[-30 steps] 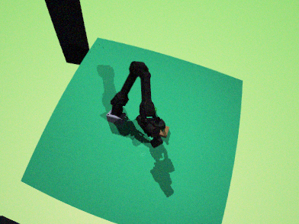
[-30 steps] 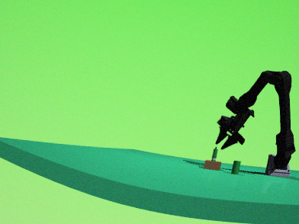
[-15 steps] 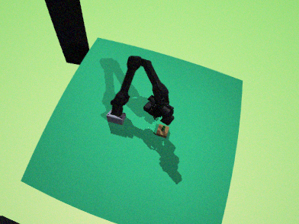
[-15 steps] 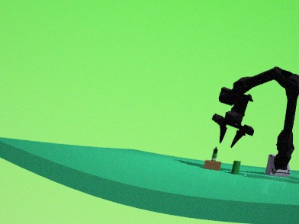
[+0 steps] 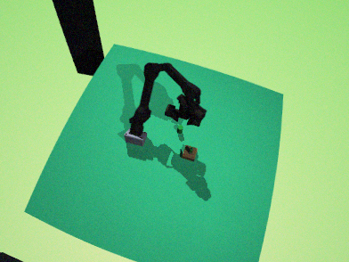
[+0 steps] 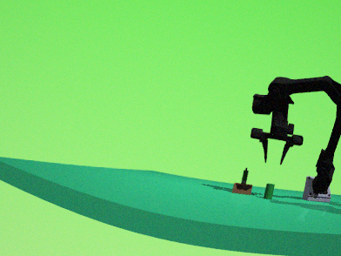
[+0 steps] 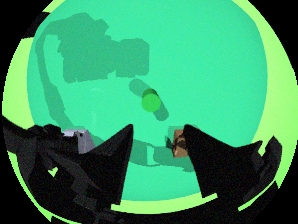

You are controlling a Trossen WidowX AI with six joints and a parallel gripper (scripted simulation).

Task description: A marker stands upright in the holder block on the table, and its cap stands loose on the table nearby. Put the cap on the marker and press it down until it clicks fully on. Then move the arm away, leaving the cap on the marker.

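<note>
Right now the brown holder block is 80 mm ahead of my gripper tip, 120 mm to the right of it and 100 mm below it.
</note>
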